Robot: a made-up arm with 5 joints.
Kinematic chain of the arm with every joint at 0, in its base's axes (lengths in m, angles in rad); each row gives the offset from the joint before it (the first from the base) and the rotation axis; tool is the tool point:
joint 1: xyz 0 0 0.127 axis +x
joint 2: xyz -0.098 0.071 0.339 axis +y
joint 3: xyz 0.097 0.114 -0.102 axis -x
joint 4: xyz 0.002 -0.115 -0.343 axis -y
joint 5: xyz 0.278 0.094 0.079 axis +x
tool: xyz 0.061 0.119 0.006
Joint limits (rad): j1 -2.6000..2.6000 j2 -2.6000..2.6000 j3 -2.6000..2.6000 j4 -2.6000..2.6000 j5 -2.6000..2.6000
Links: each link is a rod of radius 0.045 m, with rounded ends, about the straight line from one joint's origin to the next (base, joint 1, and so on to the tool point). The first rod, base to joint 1, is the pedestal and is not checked.
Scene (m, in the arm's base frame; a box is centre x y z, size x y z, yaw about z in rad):
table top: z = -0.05
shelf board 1: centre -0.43 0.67 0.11 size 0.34 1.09 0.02 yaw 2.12
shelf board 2: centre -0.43 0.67 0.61 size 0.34 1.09 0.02 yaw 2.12
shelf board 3: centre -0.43 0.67 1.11 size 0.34 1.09 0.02 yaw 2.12
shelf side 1: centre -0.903 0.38 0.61 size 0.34 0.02 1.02 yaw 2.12
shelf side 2: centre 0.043 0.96 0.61 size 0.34 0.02 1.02 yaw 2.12
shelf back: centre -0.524 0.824 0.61 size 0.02 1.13 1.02 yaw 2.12
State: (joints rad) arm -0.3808 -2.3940 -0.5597 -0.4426 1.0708
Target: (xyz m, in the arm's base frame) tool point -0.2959 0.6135 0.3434
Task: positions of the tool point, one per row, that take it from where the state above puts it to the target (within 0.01 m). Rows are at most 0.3 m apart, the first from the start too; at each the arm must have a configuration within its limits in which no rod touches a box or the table.
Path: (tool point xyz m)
1: 0.0040 0.6339 0.9611
2: 0.2277 0.5389 0.9846
3: 0.4253 0.4476 0.9143
4: 0.5643 0.3917 0.7674
5: 0.6196 0.3911 0.5802
6: 0.5785 0.4457 0.3990
7: 0.4433 0.5344 0.2674
8: 0.2313 0.6196 0.2141
9: -0.0276 0.6581 0.2454
10: -0.2959 0.6135 0.3435

